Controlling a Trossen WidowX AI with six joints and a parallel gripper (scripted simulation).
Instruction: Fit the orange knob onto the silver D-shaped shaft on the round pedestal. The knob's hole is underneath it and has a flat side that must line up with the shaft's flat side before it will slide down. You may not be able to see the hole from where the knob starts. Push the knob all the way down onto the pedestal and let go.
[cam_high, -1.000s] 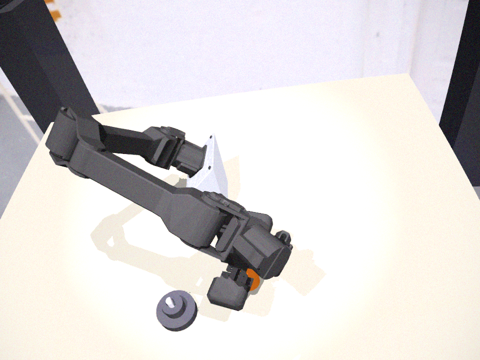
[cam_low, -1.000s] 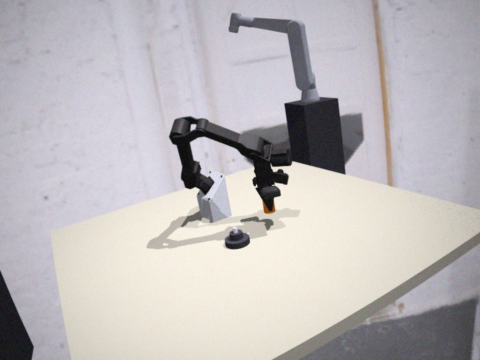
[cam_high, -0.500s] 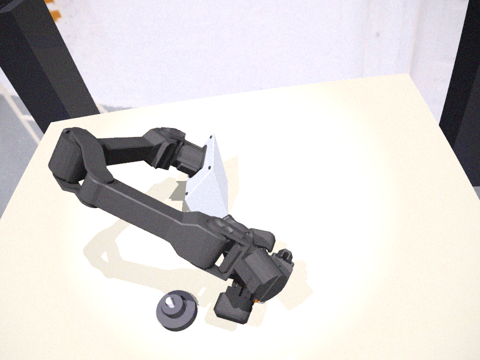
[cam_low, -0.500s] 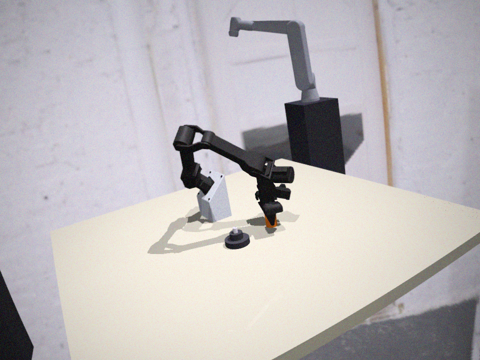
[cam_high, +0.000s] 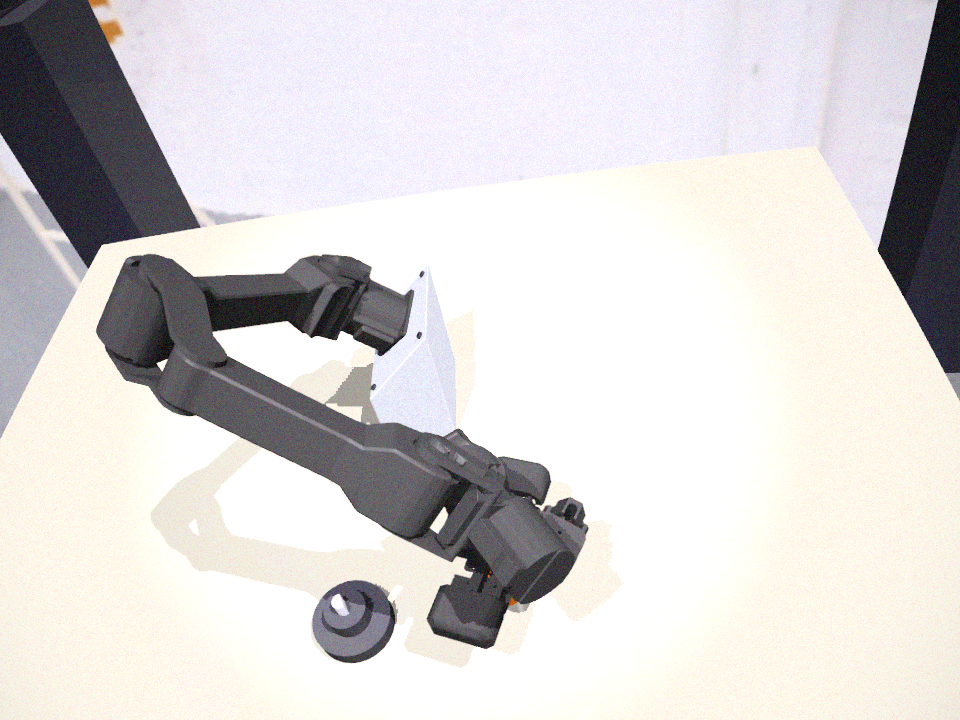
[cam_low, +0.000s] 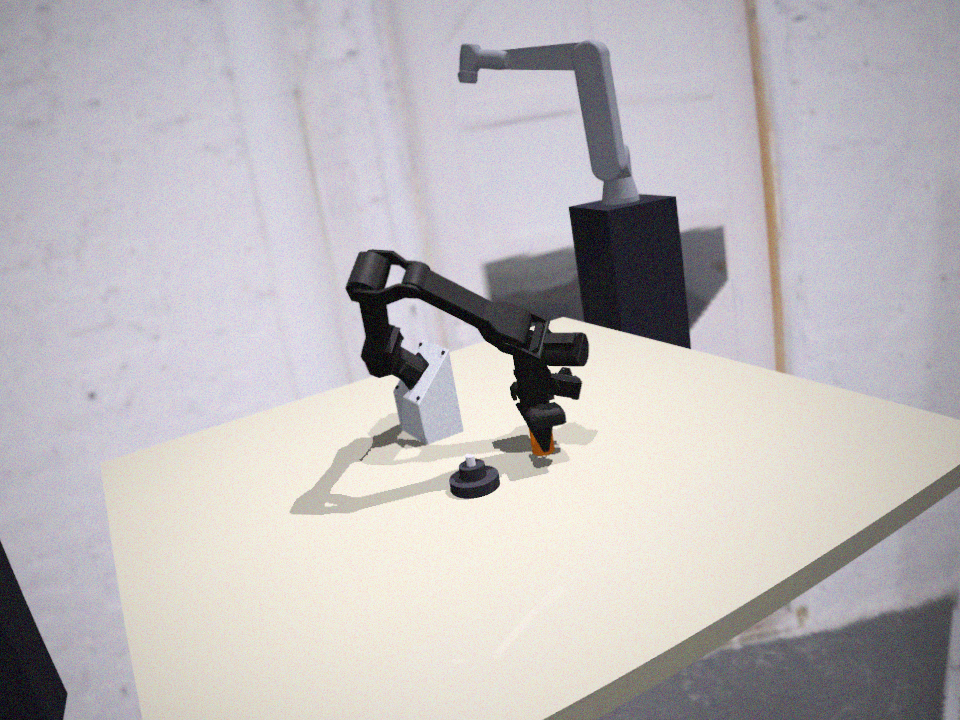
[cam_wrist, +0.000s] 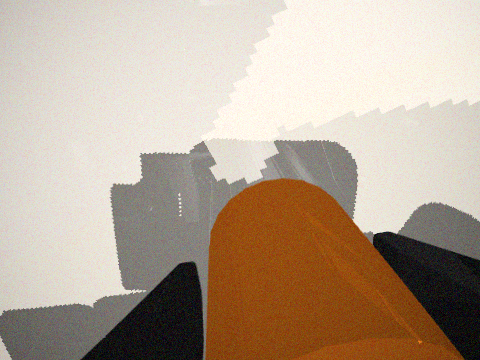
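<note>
Now: gripper tip 30 mm below the orange knob. From my gripper tip the other things lie so: dark round pedestal 150 mm to the right, 50 mm ahead, 20 mm above.
</note>
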